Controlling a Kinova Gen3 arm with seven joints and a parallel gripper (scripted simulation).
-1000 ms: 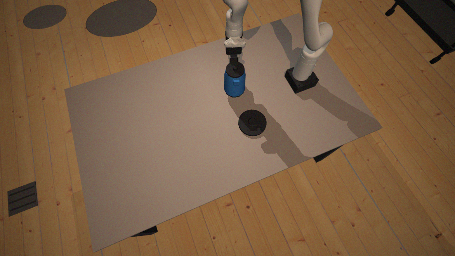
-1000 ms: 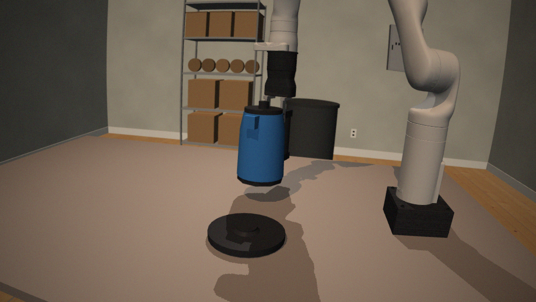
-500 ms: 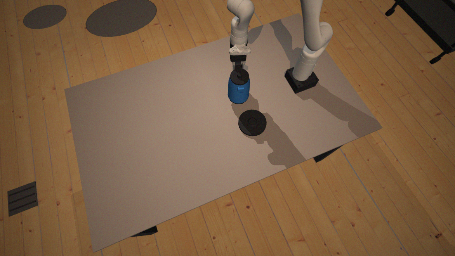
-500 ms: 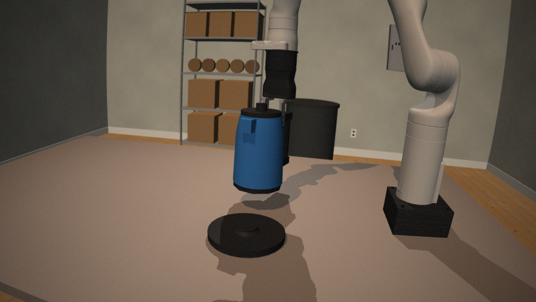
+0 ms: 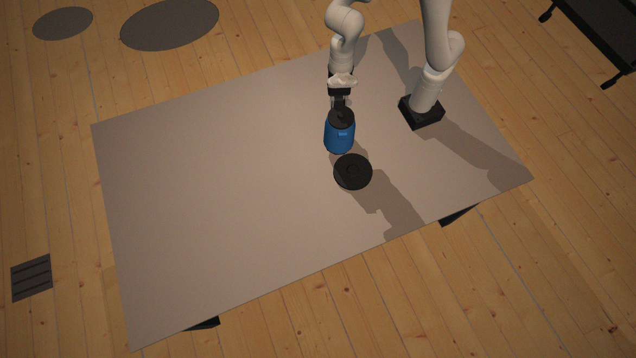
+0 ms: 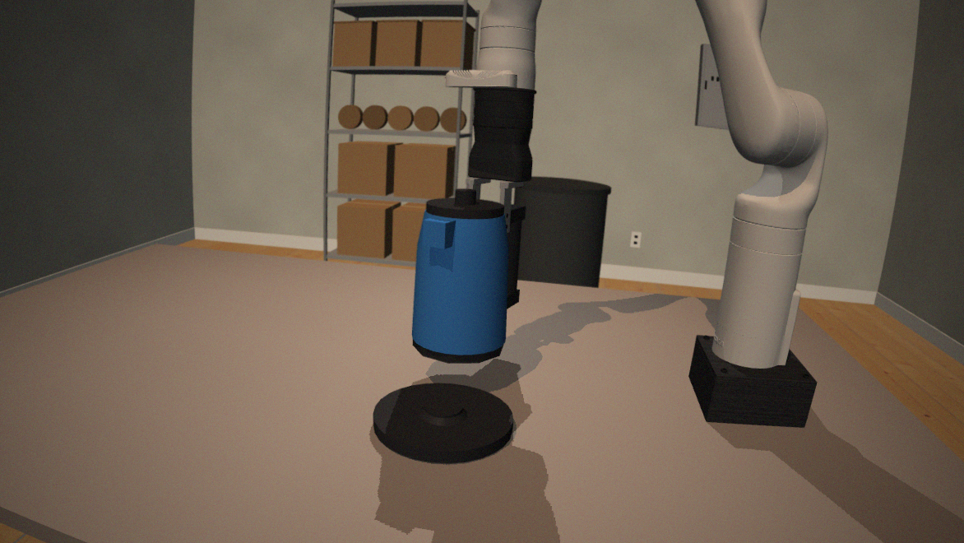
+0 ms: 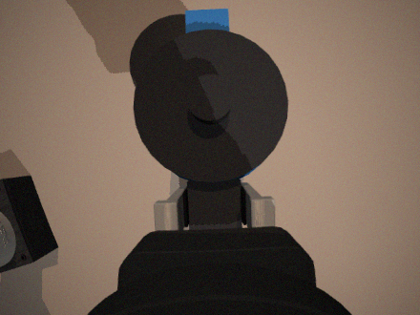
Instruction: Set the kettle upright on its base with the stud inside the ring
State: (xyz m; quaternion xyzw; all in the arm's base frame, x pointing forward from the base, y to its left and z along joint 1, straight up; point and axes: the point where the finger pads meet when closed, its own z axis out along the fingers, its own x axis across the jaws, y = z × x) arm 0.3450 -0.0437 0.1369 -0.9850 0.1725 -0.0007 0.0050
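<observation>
My gripper is now 6 cm above the blue kettle, 3 cm to the right of it and 1 cm short of it. Round my hand: round black base (19 cm below, 18 cm to the left, 2 cm ahead).
</observation>
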